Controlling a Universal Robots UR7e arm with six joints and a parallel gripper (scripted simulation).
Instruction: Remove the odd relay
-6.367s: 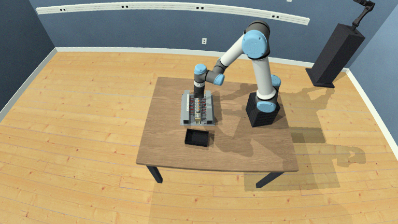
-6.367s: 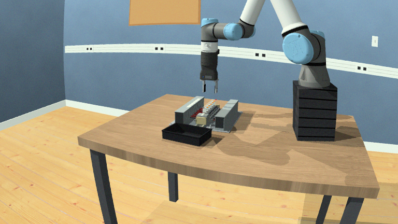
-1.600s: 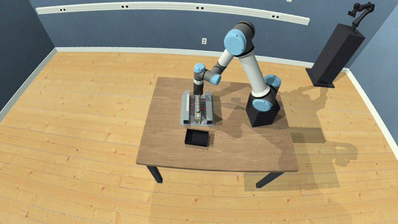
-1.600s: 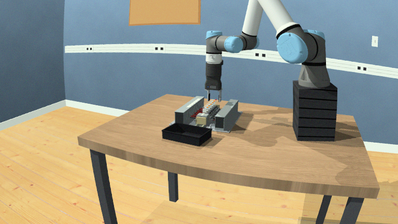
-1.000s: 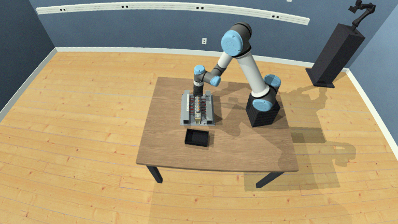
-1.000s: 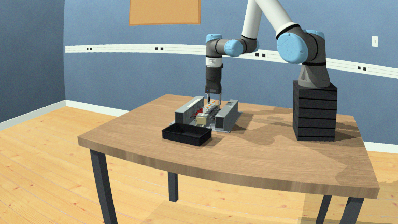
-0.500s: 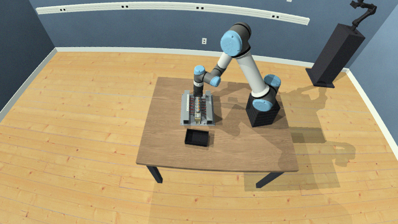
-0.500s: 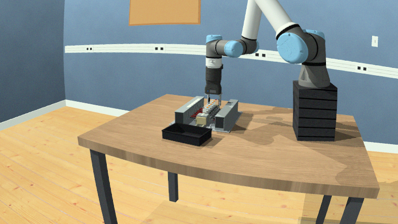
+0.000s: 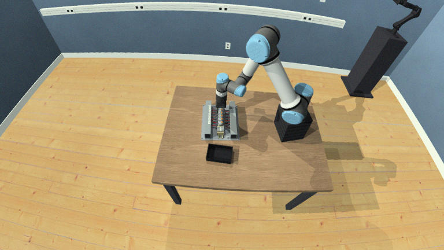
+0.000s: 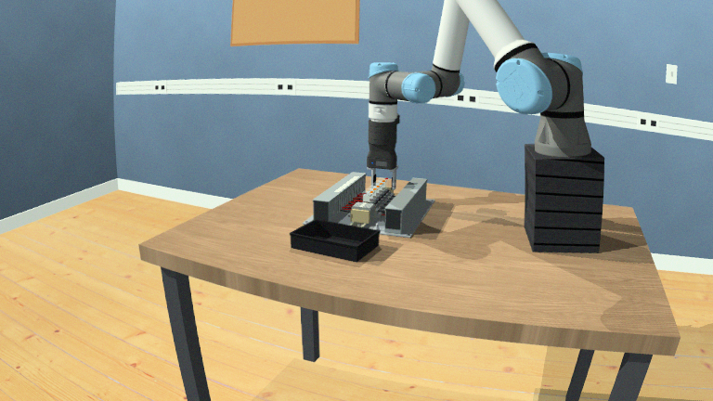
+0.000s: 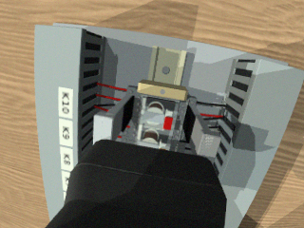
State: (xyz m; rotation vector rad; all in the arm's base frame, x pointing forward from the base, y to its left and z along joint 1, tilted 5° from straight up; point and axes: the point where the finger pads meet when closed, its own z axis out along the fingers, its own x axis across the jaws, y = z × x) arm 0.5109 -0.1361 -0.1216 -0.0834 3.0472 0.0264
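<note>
Now: the relay 10 mm below my hand. Also, from my hand: relay panel: 90 mm to the left, 30 mm below; black parts tray: 360 mm to the left, 40 mm below, 10 mm behind.
</note>
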